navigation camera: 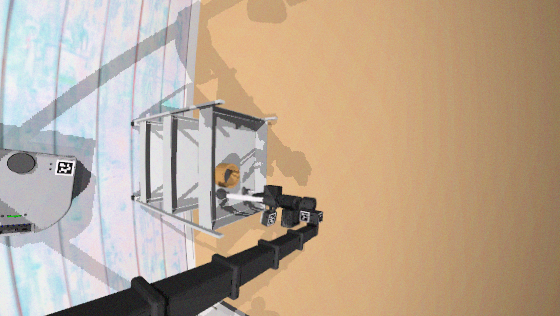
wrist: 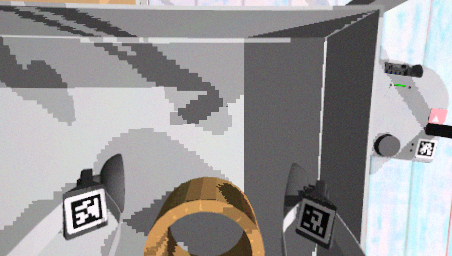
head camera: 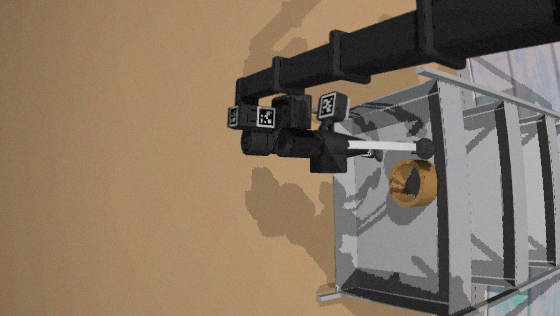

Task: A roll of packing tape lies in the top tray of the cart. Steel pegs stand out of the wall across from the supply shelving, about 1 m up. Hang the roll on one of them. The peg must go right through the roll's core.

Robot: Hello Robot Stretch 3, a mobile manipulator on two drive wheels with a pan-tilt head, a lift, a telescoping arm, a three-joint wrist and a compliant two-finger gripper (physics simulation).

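Pixels of known places: gripper, fingertip midpoint: (navigation camera: pixel 229 191) (head camera: pixel 407 151); robot's base, link origin: (navigation camera: pixel 22 162).
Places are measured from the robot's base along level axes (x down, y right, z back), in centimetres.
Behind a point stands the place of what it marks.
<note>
The packing tape roll (head camera: pixel 428 185) {y 51.0, x -70.0, z -4.3 cm} (navigation camera: pixel 220 176) {y 51.1, x -70.3, z -3.6 cm} (wrist: pixel 200 192), an orange-brown ring, lies flat with its core upward in the grey top tray (head camera: pixel 454 200) {y 43.9, x -71.2, z -6.5 cm} (navigation camera: pixel 206 165) {y 43.8, x -70.7, z -7.0 cm} (wrist: pixel 345 125) of the cart. My gripper (head camera: pixel 402 150) {y 56.3, x -70.7, z 2.2 cm} (navigation camera: pixel 233 193) {y 56.3, x -70.7, z 2.2 cm} (wrist: pixel 208 177) {y 56.3, x -70.7, z 2.2 cm} is open, its two fingers spread wider than the roll. In the head view its fingertips are over the tray, beside the roll. In the wrist view the roll shows between and below the two fingertips, and its lower part is cut off by the view's edge. The steel pegs do not show in these views.
My black arm (head camera: pixel 385 50) {y 27.9, x -105.9, z 9.3 cm} (navigation camera: pixel 200 280) {y 17.3, x -105.4, z 8.3 cm} extends beside the cart. Two lower shelves (head camera: pixel 507 200) {y 48.8, x -39.8, z -8.3 cm} (navigation camera: pixel 170 165) {y 44.1, x -46.1, z -5.7 cm} are under the tray. The brown wall (head camera: pixel 125 150) {y 80.9, x -120.2, z 0.0 cm} (navigation camera: pixel 425 150) {y 78.1, x -137.2, z -18.6 cm} is behind the cart. My base (navigation camera: pixel 35 190) {y 5.0, x -16.0, z 9.5 cm} (wrist: pixel 410 115) stands on the planked floor (navigation camera: pixel 120 90) {y 31.9, x 0.0, z -43.8 cm} on the cart's other side.
</note>
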